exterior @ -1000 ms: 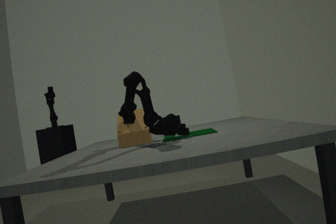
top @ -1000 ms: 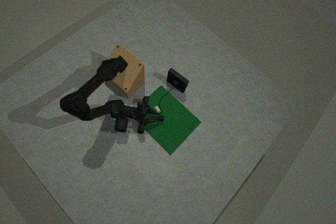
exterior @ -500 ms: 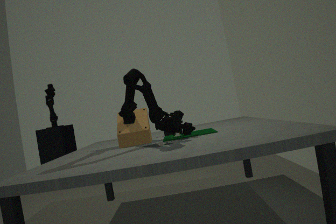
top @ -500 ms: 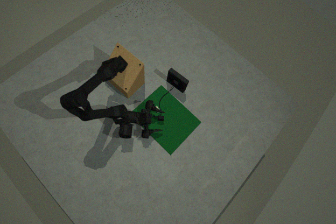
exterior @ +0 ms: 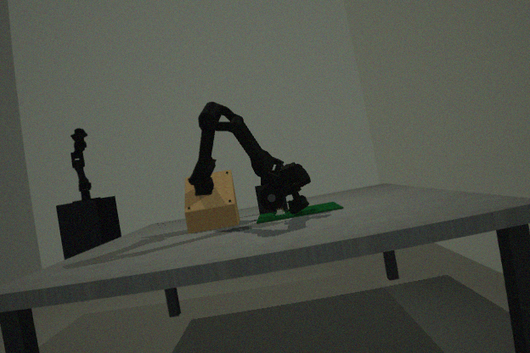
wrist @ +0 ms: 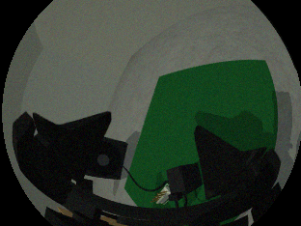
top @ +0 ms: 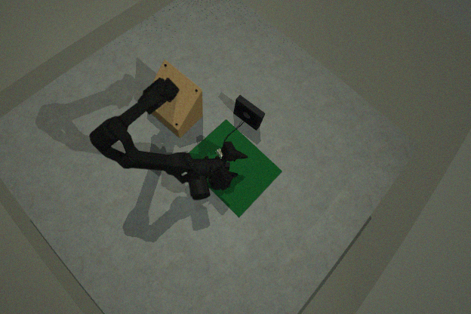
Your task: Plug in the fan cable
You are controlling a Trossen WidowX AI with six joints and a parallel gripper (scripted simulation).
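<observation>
Right now my gripper tip is 50 mm past the dark plug, 40 mm to the left of it and 40 mm above it. From my gripper tip the other things lie so: black fan 130 mm behind, 160 mm to the left; then green board 30 mm behind, 10 mm to the right, 80 mm below.
</observation>
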